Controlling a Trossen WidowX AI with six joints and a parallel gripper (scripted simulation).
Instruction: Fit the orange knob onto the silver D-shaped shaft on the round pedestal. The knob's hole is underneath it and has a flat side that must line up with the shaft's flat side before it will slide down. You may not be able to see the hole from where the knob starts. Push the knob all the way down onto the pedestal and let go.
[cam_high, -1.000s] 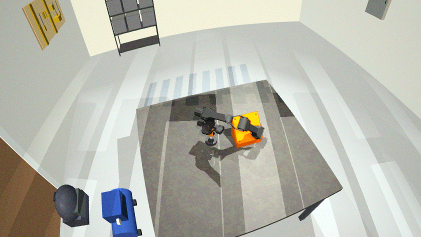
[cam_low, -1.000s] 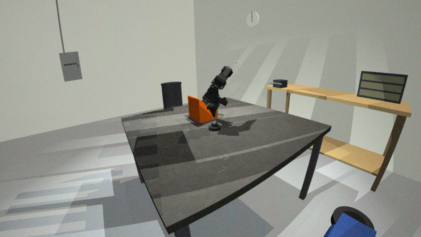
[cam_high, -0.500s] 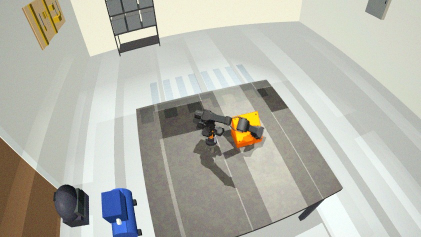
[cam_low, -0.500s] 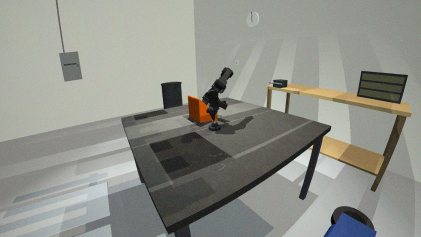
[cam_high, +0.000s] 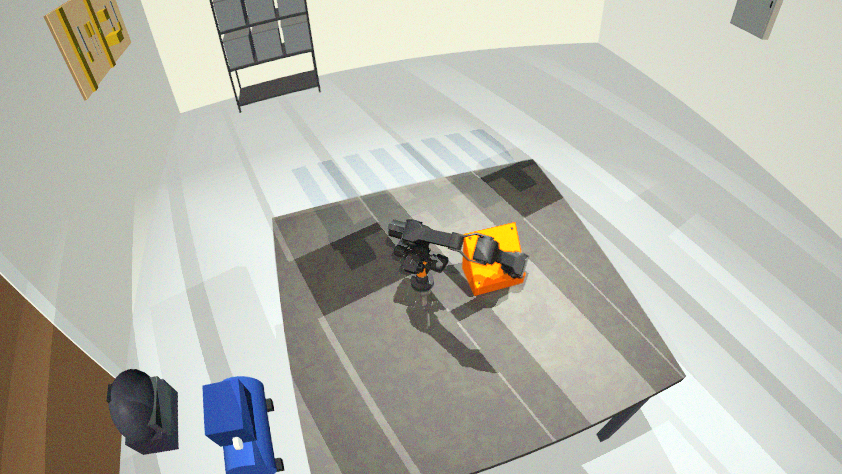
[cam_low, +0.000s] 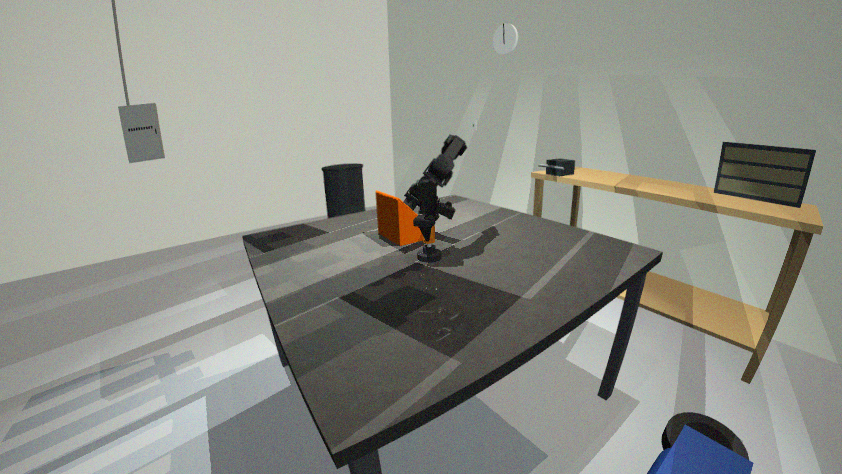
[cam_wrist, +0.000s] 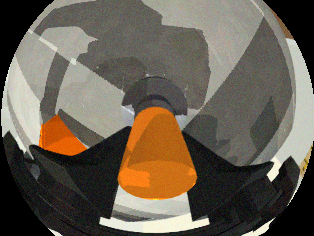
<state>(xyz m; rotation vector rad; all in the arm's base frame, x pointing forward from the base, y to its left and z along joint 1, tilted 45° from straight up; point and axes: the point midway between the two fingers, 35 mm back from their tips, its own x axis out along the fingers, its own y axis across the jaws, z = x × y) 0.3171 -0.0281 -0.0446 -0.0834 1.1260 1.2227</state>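
My gripper tip is now 40 mm below the orange knob. Also, from my gripper tip: round pedestal 40 mm below.
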